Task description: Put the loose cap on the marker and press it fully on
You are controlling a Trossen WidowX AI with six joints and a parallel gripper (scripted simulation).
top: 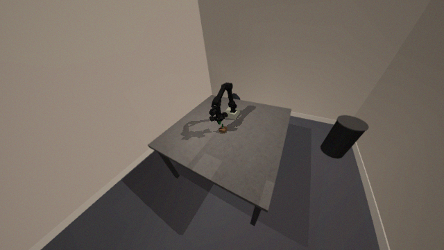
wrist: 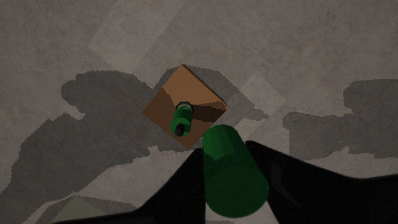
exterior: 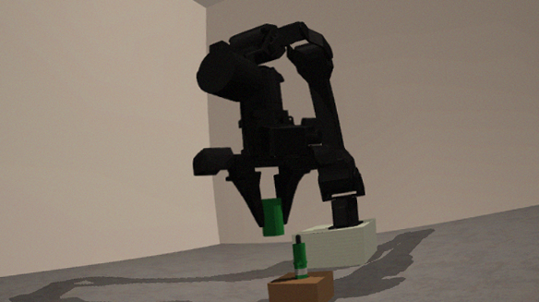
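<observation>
The brown holder block lies 100 mm below my gripper tip, 30 mm to the left of it and 20 mm behind it. Also, from my gripper tip: green cap (10 mm above).
</observation>
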